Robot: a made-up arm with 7 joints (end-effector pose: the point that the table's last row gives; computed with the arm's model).
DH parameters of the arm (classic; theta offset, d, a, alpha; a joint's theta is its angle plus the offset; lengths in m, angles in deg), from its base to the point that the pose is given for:
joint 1: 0 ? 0 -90
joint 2: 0 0 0 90
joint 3: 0 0.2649 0.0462 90
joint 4: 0 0 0.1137 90
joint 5: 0 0.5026 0 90
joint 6: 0 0 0.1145 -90
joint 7: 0 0.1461 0 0
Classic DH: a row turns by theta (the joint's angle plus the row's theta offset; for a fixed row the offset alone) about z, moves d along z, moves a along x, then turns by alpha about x.
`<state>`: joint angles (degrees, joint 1 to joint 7).
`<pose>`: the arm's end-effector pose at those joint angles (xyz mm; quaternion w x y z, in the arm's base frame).
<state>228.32 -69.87 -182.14 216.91 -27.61 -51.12 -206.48</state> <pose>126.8 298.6 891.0 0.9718 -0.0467 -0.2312 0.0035</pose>
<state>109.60 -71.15 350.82 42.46 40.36 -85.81 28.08</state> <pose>155.7 87.5 751.2 0.8552 -0.1302 0.4156 -0.2810</pose>
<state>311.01 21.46 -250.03 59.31 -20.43 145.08 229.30</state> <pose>252.0 322.3 292.0 0.3194 0.1485 -0.7703 0.5316</pose>
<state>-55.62 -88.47 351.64 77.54 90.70 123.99 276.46</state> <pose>-59.5 263.2 873.9 0.1175 0.4718 0.6959 0.5285</pose>
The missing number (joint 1, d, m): 0.2713
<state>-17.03 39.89 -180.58 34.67 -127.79 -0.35 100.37</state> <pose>-505.7 64.3 373.7 0.5601 0.0686 -0.7939 -0.2265</pose>
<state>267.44 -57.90 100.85 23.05 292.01 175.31 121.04</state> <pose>264.7 -86.9 304.0 0.8652 -0.4314 -0.0925 0.2383</pose>
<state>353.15 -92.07 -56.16 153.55 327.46 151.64 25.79</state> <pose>-665.0 -192.0 319.1 0.4746 -0.3629 0.6828 -0.4206</pose>
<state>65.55 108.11 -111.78 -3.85 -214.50 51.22 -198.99</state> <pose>-30.2 -420.8 435.3 0.7090 0.6011 0.3523 -0.1091</pose>
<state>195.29 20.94 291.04 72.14 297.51 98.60 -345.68</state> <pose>-289.5 577.5 351.1 0.4568 0.3668 0.6186 0.5236</pose>
